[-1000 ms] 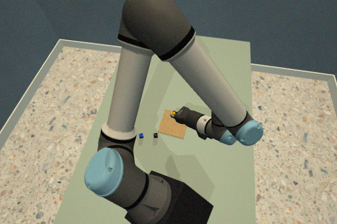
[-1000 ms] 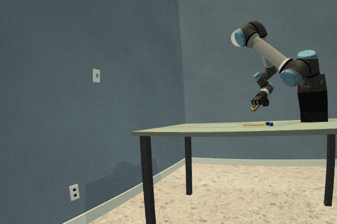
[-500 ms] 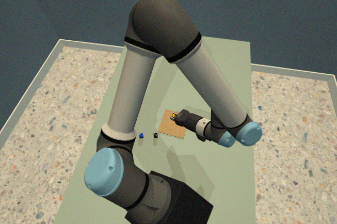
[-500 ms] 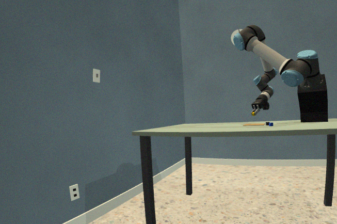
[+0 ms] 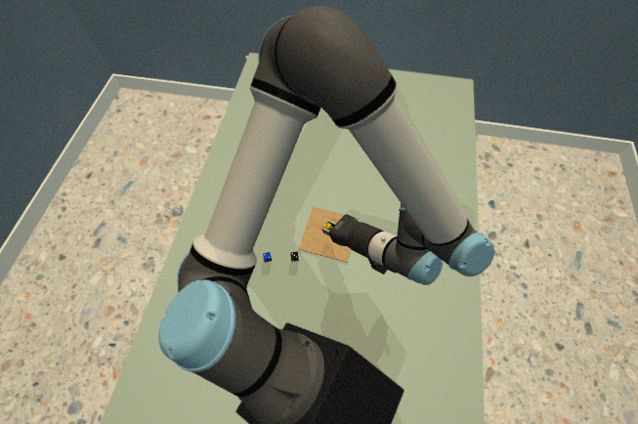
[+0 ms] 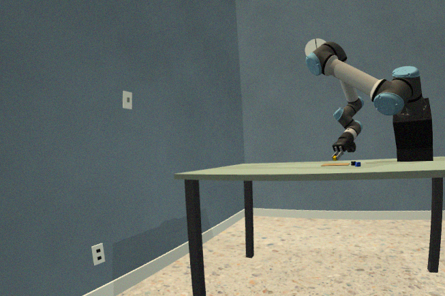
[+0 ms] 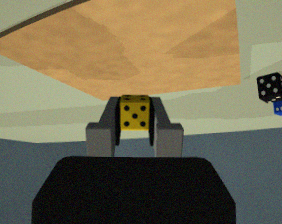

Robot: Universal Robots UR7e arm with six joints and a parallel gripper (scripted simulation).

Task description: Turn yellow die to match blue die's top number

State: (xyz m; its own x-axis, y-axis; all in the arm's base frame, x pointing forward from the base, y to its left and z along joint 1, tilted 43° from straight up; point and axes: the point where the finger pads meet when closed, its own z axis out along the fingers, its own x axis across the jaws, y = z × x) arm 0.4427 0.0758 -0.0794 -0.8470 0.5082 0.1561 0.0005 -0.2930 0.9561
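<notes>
My gripper is now 4 cm above the tan mat. Round my hand: blue die: 15 cm to the left, 11 cm behind, 3 cm below; then black die: 9 cm behind, 8 cm to the left, 3 cm below; then yellow die: 1 cm to the left, 1 cm below.
</notes>
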